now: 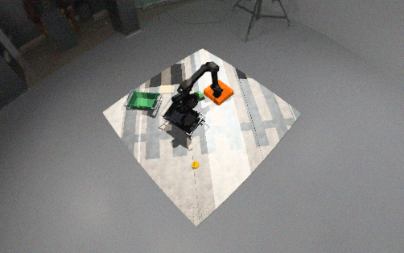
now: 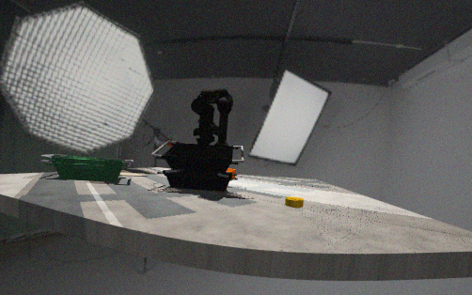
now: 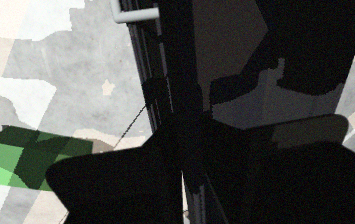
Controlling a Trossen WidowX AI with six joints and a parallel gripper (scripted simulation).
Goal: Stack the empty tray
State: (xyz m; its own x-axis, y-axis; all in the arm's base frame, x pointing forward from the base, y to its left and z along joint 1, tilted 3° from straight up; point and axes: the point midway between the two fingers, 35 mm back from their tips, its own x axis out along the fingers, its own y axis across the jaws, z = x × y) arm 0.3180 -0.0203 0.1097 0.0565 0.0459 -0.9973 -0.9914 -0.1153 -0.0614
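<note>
My gripper tip is 7 cm short of the black tray, 1 cm to the right of it and 1 cm below it. Round my gripper tip: light green block 20 cm behind, 11 cm to the right, 10 cm below; yellow disc 24 cm ahead, 33 cm to the left, 11 cm below.
</note>
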